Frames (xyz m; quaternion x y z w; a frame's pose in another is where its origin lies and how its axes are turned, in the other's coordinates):
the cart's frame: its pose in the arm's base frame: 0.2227 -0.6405 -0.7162 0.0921 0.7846 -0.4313 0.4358
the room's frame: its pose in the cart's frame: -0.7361 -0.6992 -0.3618 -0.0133 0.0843 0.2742 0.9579
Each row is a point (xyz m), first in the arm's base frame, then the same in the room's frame.
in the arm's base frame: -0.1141 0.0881 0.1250
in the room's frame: 0.4535 0.3166 -0.5400
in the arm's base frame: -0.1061 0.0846 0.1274
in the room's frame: 0.4477 0.3203 -0.5340
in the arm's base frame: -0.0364 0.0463 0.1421
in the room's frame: 0.4014 0.3486 -0.4741
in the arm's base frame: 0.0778 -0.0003 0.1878
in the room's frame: 0.3100 0.4027 -0.3966
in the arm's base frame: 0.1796 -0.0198 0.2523
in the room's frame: 0.2125 0.4622 -0.3533
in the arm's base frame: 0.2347 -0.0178 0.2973
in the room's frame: 0.1538 0.5011 -0.3433
